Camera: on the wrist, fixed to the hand. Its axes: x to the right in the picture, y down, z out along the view.
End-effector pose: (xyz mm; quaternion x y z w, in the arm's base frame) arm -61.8 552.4 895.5 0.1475 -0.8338 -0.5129 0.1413
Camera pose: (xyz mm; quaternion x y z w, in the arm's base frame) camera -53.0 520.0 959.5 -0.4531 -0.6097 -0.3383 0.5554
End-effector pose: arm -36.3 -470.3 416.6 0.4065 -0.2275 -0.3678 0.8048
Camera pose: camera 25.6 -433.1 419.7 0.0636 -0.3257 0.3244 0.8858
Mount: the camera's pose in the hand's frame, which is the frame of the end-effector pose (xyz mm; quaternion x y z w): 10.0 42.6 -57.5 -0.1153 0.0947 0.7048 0.6936
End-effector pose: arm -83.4 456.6 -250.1 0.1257 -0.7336 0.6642 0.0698
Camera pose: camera -108.5 516.4 -282.0 0.5008 0.6674 -0.4372 0.3357
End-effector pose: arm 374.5 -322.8 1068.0 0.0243 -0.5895 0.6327 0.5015
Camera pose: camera 373.5 -264.0 1026.0 0.5164 0.4515 -0.7266 0.0395
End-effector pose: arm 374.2 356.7 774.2 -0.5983 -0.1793 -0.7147 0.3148
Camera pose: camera 359.0 286.5 766.1 -0.5099 0.4095 -0.3512 0.6700
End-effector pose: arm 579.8 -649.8 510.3 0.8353 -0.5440 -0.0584 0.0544
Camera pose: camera 554.4 -674.5 573.3 0.1952 -0.9541 0.0142 0.2267
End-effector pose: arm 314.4 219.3 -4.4 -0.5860 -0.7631 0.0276 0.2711
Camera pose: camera 375.9 225.8 33.0 -0.9781 -0.0938 0.0667 0.1733
